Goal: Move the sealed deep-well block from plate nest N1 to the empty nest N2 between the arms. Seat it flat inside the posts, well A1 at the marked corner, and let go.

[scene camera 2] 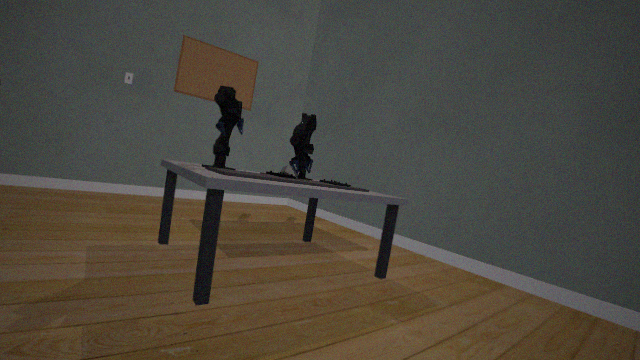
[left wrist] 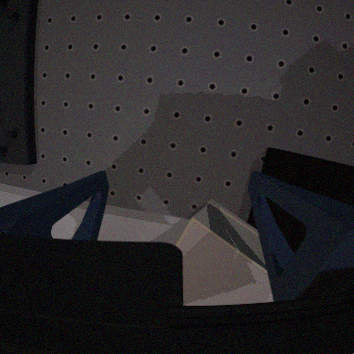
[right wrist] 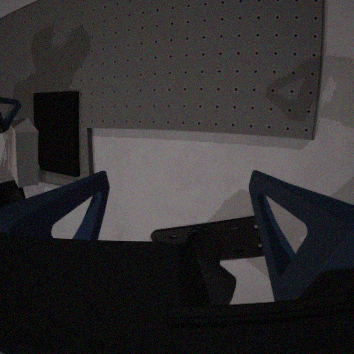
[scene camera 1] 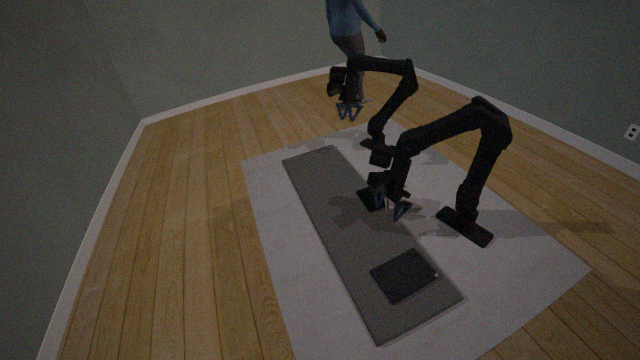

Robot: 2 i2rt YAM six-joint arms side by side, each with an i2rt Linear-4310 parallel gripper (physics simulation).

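The pale deep-well block is tilted on an edge beside the dark plate nest N2; whether they touch is unclear. Its well A1 cannot be made out. Nest N1 lies bare on the board, a pale mark at one corner. My left gripper is open near N2, with the block partly in view between and below its fingers. My right gripper is open and empty, raised away from both nests.
A perforated grey board lies on the white table. The right arm's dark base shows beneath its gripper. A person is behind the table, near the right arm in the picture.
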